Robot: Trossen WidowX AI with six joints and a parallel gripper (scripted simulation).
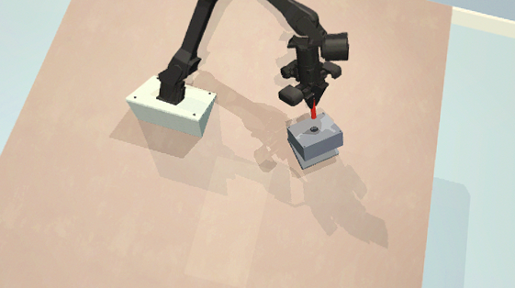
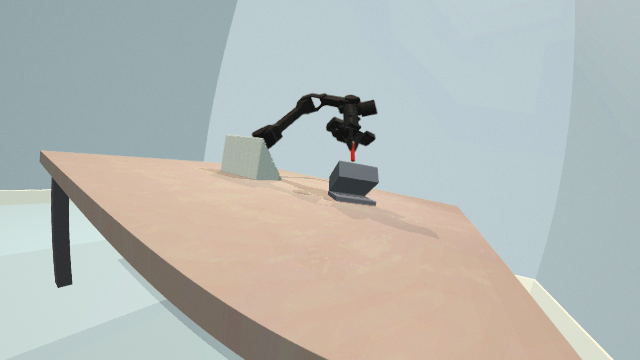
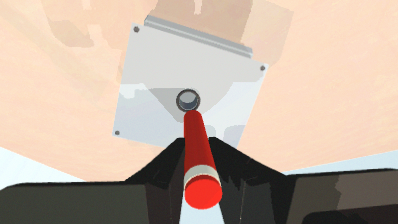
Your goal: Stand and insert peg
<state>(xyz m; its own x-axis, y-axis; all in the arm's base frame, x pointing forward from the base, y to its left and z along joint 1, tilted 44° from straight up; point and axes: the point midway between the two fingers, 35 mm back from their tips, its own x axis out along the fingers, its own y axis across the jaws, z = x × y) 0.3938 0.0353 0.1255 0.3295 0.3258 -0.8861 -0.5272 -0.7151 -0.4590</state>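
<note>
Right now the grey sloped panel is 40 mm ahead of my gripper tip, 50 mm to the right of it and 100 mm below it. Round my gripper tip: red peg: 10 mm behind, 10 mm to the left, 10 mm above.
</note>
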